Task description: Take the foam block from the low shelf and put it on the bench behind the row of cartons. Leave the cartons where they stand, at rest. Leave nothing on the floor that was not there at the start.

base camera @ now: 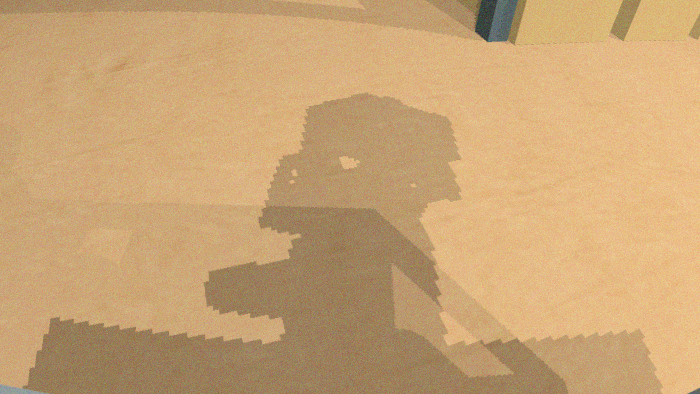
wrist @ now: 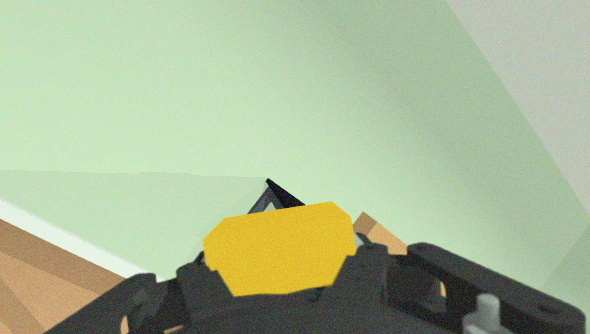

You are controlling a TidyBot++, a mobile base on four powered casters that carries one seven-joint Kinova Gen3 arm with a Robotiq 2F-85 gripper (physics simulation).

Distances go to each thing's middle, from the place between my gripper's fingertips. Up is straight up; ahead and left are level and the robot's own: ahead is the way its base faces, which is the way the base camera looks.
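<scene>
The yellow foam block (wrist: 281, 251) is 20 mm below my hand, and it's also 20 mm to the right of it and 20 mm behind it.
</scene>
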